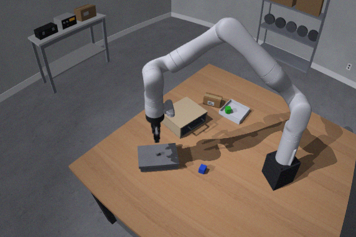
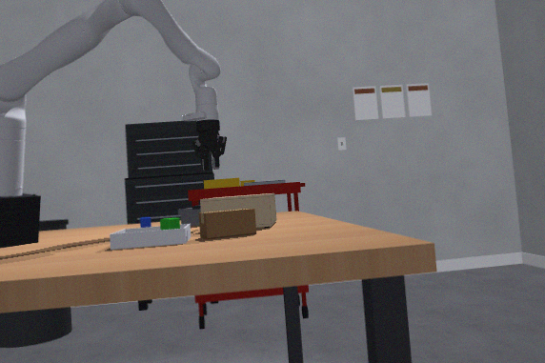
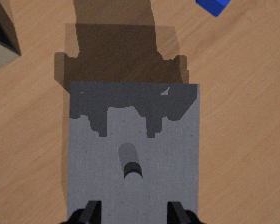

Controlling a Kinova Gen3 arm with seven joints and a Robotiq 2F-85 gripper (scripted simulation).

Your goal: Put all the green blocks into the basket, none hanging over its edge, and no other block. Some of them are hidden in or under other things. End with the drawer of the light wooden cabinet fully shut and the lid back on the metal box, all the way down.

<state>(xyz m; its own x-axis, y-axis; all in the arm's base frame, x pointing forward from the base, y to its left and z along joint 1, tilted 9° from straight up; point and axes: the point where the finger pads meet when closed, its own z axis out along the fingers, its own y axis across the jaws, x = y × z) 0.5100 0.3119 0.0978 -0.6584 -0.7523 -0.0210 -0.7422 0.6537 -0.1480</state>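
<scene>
The grey lid is 140 mm below my hand. The rest, counted from my hand: drawer 290 mm to the right, 150 mm below, 60 mm ahead; metal box 160 mm below; light wooden cabinet 300 mm to the right, 150 mm below, 80 mm ahead.
</scene>
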